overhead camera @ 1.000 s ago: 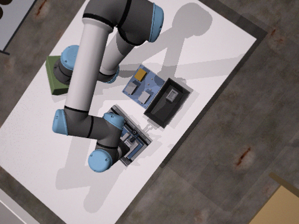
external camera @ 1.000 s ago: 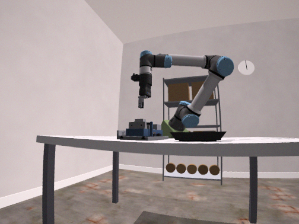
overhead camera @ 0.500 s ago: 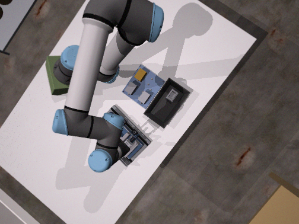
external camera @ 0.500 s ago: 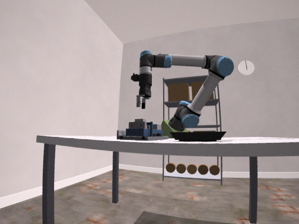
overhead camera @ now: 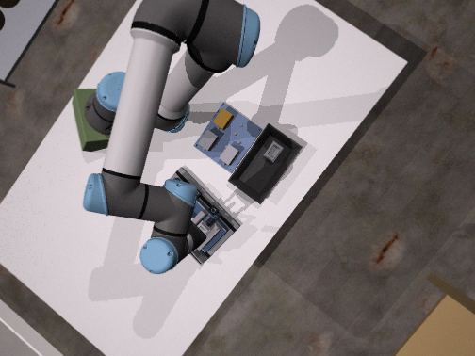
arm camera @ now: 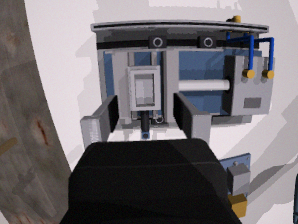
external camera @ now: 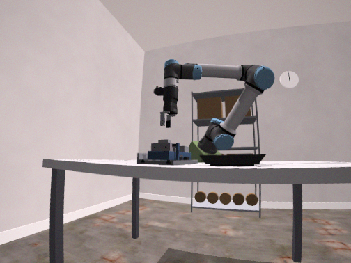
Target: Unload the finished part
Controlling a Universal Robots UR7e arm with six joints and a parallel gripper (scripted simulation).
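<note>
The blue vise is 70 mm behind my hand, 10 mm to the right of it and 160 mm below it. Round my hand: grey block: 140 mm behind, 230 mm to the left, 170 mm below; blue fixture plate: 200 mm behind, 260 mm to the left, 190 mm below; brass block: 250 mm behind, 290 mm to the left, 170 mm below.
</note>
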